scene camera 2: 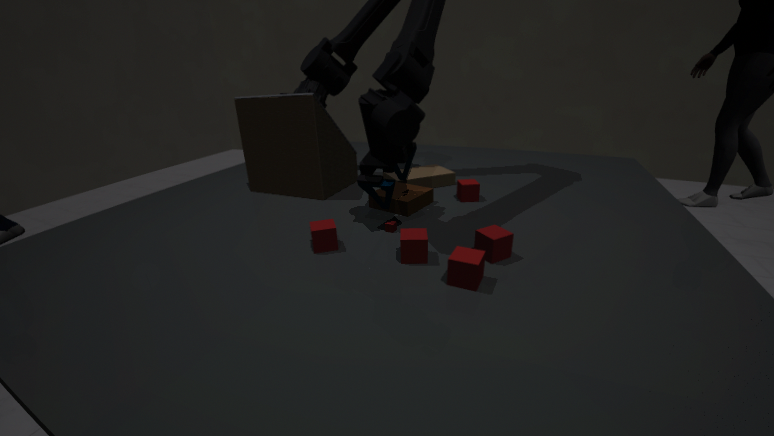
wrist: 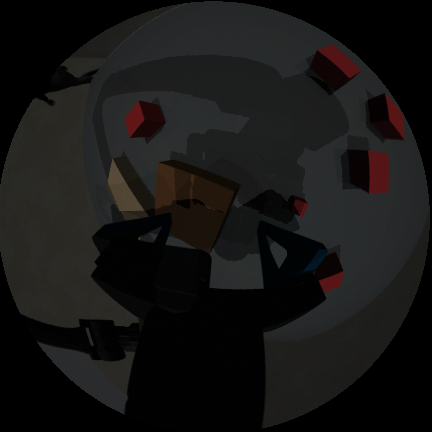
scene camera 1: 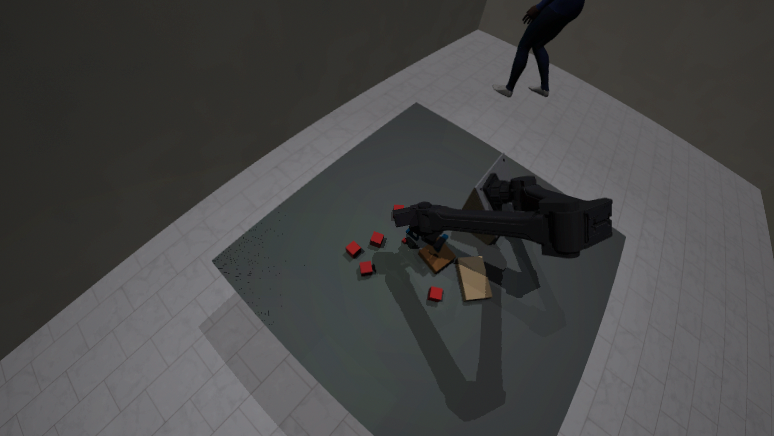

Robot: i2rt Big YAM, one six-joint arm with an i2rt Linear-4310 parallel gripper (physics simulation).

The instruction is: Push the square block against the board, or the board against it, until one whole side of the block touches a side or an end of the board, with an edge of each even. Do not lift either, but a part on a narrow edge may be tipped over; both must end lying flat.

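Places are measured from the arm's base along level axes (x ahead, y left, z up), in metres.
Where they show: gripper, between the fingertips: [scene camera 2: 394, 193] [wrist: 214, 221] [scene camera 1: 427, 245]; arm's base, origin of its link: [scene camera 2: 302, 115] [scene camera 1: 493, 192].
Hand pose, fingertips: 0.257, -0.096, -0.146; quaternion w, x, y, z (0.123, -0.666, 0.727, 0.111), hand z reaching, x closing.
Observation:
Things, the pixels of their centre, and the offset from my fingertips, as dx, dy, dz.
- orange-brown square block, middle of its body: [wrist: 189, 206] [scene camera 2: 401, 197] [scene camera 1: 436, 255] +0.000, +0.046, -0.025
- tan board, middle of its body: [wrist: 128, 198] [scene camera 2: 418, 177] [scene camera 1: 473, 278] -0.003, +0.205, -0.025
- tiny red cube, middle of its body: [wrist: 297, 205] [scene camera 2: 390, 226] [scene camera 1: 404, 240] +0.020, -0.087, -0.033
The orange-brown square block [scene camera 1: 437, 261] [scene camera 2: 417, 203] [wrist: 200, 227] lies flat. The tan board [scene camera 1: 475, 284] [scene camera 2: 434, 176] [wrist: 125, 192] also lies flat, turned at an angle to the block, with one of its corners close to a corner of the block. Whether these corners touch is not clear. My gripper [scene camera 1: 425, 243] [scene camera 2: 394, 193] [wrist: 214, 221] is open and empty, low at the block. In the wrist view its left fingertip overlaps the block and its right fingertip is beside the block, over the table. Contact of the fingers with the block cannot be told.
A red cube [scene camera 1: 435, 293] [scene camera 2: 467, 190] [wrist: 145, 119] lies near the board. Several more red cubes and a tiny red cube [scene camera 1: 404, 240] [scene camera 2: 390, 226] [wrist: 299, 206] lie on the block's other side. A tall brown wedge-shaped box [scene camera 2: 281, 146] stands beside the block, near the arm.

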